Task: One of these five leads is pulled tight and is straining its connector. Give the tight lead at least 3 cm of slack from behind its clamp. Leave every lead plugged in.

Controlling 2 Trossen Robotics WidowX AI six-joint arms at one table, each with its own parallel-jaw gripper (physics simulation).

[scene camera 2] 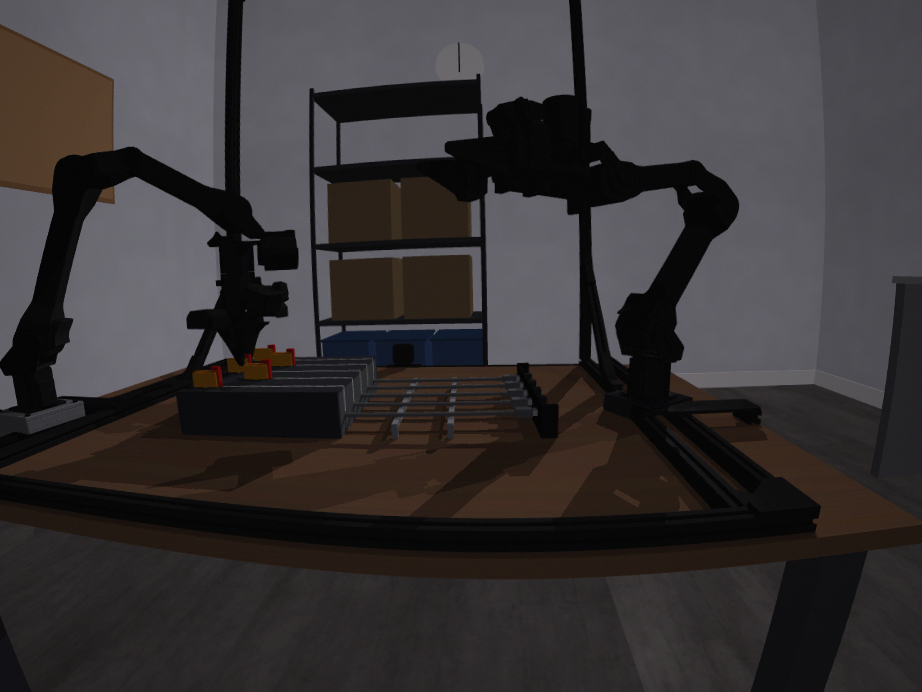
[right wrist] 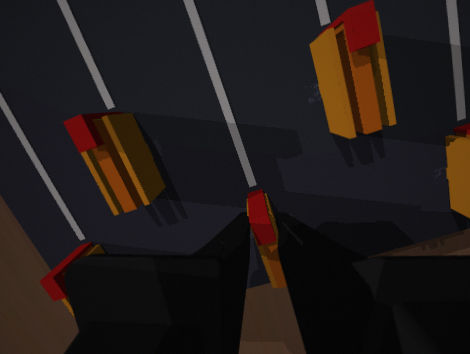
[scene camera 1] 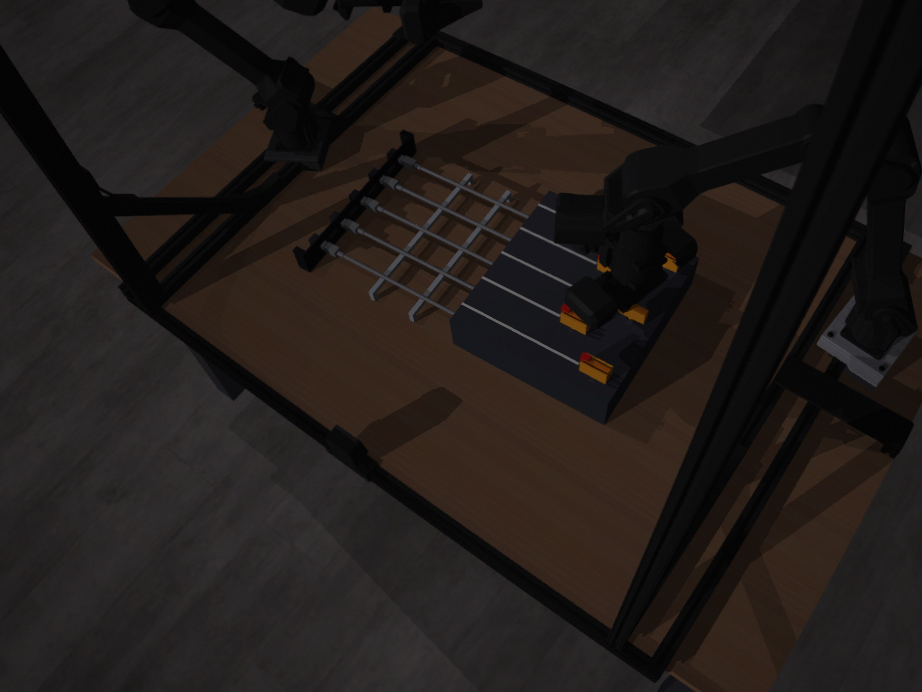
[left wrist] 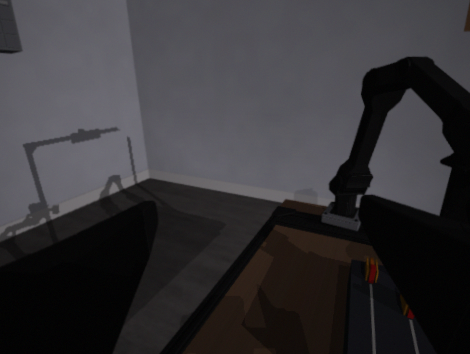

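Where they show: left gripper, fingertip midpoint: [scene camera 2: 430, 157] [left wrist: 258, 208]; right gripper, fingertip midpoint: [right wrist: 262, 221] [scene camera 1: 625, 307]; left arm's base at its link origin: [scene camera 2: 648, 395] [scene camera 1: 297, 138]; right arm's base at its link origin: [scene camera 2: 38, 406] [scene camera 1: 870, 332] [left wrist: 343, 211].
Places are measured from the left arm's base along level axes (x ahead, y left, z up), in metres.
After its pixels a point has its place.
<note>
Five grey leads [scene camera 1: 404, 220] @(x 0.223, y -0.166, z -0.001 m) run from a black connector bar [scene camera 1: 351, 206] @(x 0.134, y -0.153, z 0.010 m) [scene camera 2: 544, 408] @(x 0.206, y 0.007, z 0.015 m) over two grey cross bars to a dark block [scene camera 1: 527, 350] [scene camera 2: 259, 412]. Each lead ends there at an orange clamp with a red tab. My right gripper [scene camera 1: 626, 291] @(x 0.574, y -0.332, z 0.051 m) [scene camera 2: 242, 359] @(x 0.574, y -0.332, z 0.051 m) [right wrist: 262, 221] @(x 0.574, y -0.332, z 0.051 m) is down on the block's far end. Its fingers are shut on the middle lead's clamp [right wrist: 269, 253] @(x 0.583, y -0.337, z 0.063 m), and that lead [right wrist: 216, 81] @(x 0.512, y -0.302, z 0.039 m) runs straight away from it. Neighbouring clamps [right wrist: 114, 161] @(x 0.507, y -0.354, z 0.062 m) [right wrist: 353, 74] @(x 0.549, y -0.264, z 0.062 m) stand free on either side. My left gripper [scene camera 2: 458, 168] [left wrist: 258, 208] @(x 0.352, y -0.003, z 0.322 m) is open and empty, held high away from the leads.
A black frame rail [scene camera 2: 458, 529] @(x 0.412, y 0.187, z -0.007 m) borders the brown table [scene camera 1: 500, 467] @(x 0.424, y -0.554, z -0.027 m). Black uprights stand at its corners. A shelf rack [scene camera 2: 313, 227] with cardboard boxes stands behind the table. The nearest clamp [scene camera 1: 596, 368] @(x 0.540, y -0.435, z 0.058 m) sits at the block's front corner.
</note>
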